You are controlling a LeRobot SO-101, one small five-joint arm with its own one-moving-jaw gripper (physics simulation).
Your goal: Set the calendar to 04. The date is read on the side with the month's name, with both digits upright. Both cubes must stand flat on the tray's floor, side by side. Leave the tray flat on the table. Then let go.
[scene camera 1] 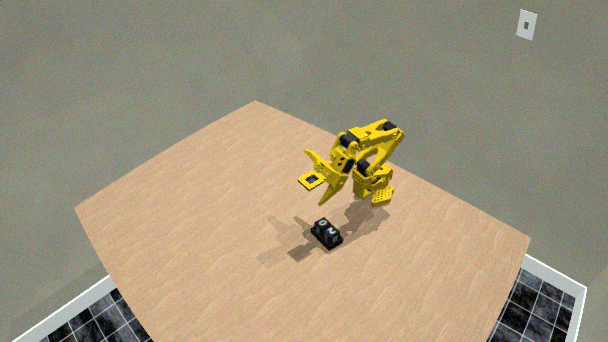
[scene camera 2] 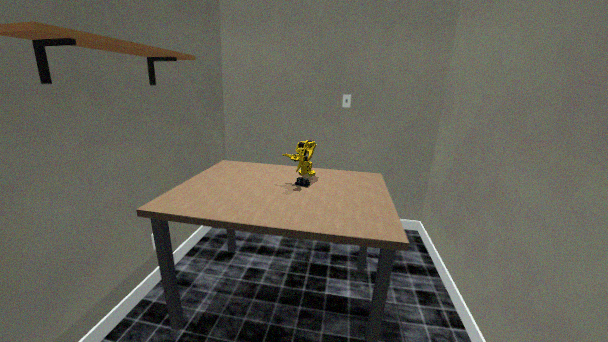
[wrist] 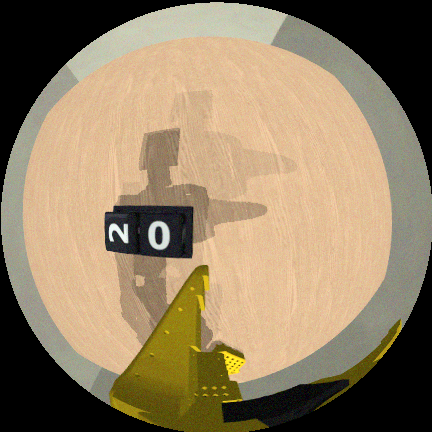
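A small black calendar tray [scene camera 1: 324,242] [wrist: 189,236] stands on the table and holds two black cubes side by side. One cube [scene camera 1: 322,223] [wrist: 159,235] shows a white 0 on top. The other cube [scene camera 1: 331,231] [wrist: 119,233] shows a white 2 on top, turned sideways to the 0 in the wrist view. In scene camera 2 the tray and cubes are too small to read. The month's name and the front digits cannot be read. My gripper [scene camera 1: 313,177] [scene camera 2: 291,163] [wrist: 302,294] is wide open and empty, above the table and clear of the cubes.
The arm's yellow base [scene camera 1: 372,182] stands on the wooden table [scene camera 1: 200,225] [scene camera 2: 250,205], behind the tray in scene camera 2. Shadows of the arm fall around the tray. A wall shelf [scene camera 2: 100,42] hangs high at the left, away from the table.
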